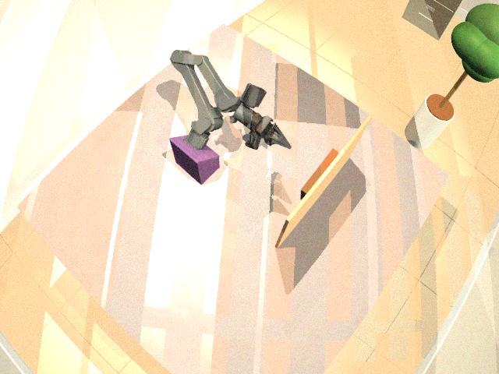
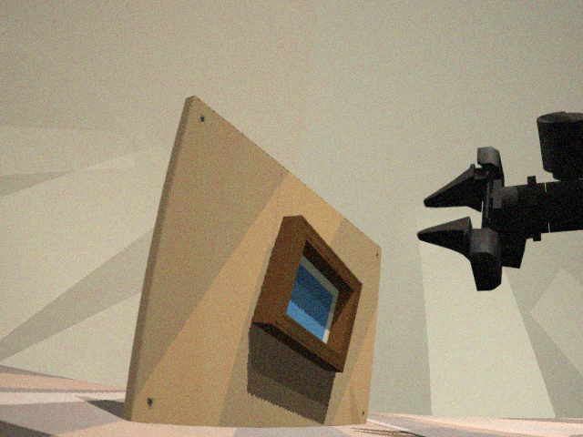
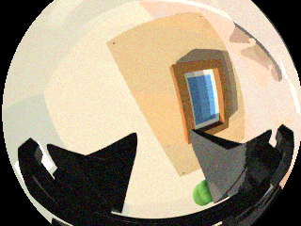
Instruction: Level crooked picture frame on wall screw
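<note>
The picture frame is 13 cm ahead of my gripper tip, 10 cm below it and 3 cm to the left of it. From my gripper tip the other things lie so: wall panel: 14 cm ahead, 11 cm below, 2 cm to the left.
</note>
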